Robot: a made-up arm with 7 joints.
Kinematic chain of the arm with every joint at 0, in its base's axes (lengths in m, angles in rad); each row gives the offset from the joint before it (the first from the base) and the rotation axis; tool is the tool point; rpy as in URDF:
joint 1: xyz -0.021 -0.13 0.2 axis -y
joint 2: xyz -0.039 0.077 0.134 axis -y
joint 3: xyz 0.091 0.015 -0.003 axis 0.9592 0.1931 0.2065
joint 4: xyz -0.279 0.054 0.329 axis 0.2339 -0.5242 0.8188
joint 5: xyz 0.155 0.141 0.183 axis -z
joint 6: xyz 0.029 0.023 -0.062 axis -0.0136 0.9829 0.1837
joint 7: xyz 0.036 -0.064 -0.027 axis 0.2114 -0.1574 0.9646
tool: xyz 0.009 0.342 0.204 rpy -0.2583 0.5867 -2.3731
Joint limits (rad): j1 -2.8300..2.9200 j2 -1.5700..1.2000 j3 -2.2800..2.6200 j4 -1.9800..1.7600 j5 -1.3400..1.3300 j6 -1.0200..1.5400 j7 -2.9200..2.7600
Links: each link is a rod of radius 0.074 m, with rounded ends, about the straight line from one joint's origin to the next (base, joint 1, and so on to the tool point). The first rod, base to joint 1, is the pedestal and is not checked.
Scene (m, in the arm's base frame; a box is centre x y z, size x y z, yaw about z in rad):
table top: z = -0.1
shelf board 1: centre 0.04 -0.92 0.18 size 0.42 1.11 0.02 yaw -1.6
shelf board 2: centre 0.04 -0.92 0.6 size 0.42 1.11 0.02 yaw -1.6
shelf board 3: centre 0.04 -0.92 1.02 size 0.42 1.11 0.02 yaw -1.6
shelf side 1: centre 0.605 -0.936 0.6 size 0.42 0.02 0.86 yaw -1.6
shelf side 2: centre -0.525 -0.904 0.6 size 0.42 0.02 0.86 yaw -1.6
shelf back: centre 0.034 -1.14 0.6 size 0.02 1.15 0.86 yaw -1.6
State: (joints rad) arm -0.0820 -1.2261 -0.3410 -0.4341 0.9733 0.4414 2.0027
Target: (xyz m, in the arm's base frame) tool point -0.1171 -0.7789 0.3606
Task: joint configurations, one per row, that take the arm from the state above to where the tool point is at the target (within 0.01 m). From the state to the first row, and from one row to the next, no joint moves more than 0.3 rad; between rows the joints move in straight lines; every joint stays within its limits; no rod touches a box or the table.
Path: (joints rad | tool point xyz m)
1: 0.0586 -1.1930 -0.0822 -0.1595 0.9906 0.6611 2.1542 | 0.4259 0.0977 0.8756
2: 0.1992 -1.1600 0.1765 0.1151 1.0079 0.8808 2.3056 | 0.2740 -0.2168 0.9155
3: 0.3397 -1.1269 0.4353 0.3898 1.0252 1.1006 2.4571 | 0.0806 -0.4446 0.7879
4: 0.4803 -1.0939 0.6941 0.6644 1.0425 1.3203 2.6085 | -0.0592 -0.5299 0.5657
5: 0.6209 -1.0608 0.9528 0.9390 1.0598 1.5400 2.7600 | -0.1086 -0.4889 0.3606
6: 0.5816 -1.0640 1.0809 0.7220 1.0023 1.3146 2.6505 | -0.1267 -0.5866 0.3498
7: 0.5422 -1.0673 1.2090 0.5049 0.9448 1.0892 2.5411 | -0.1403 -0.6697 0.3504
8: 0.5029 -1.0705 1.3371 0.2879 0.8873 0.8638 2.4316 | -0.1385 -0.7349 0.3569
9: 0.4636 -1.0737 1.4651 0.0709 0.8298 0.6385 2.3221 | -0.1171 -0.7789 0.3606

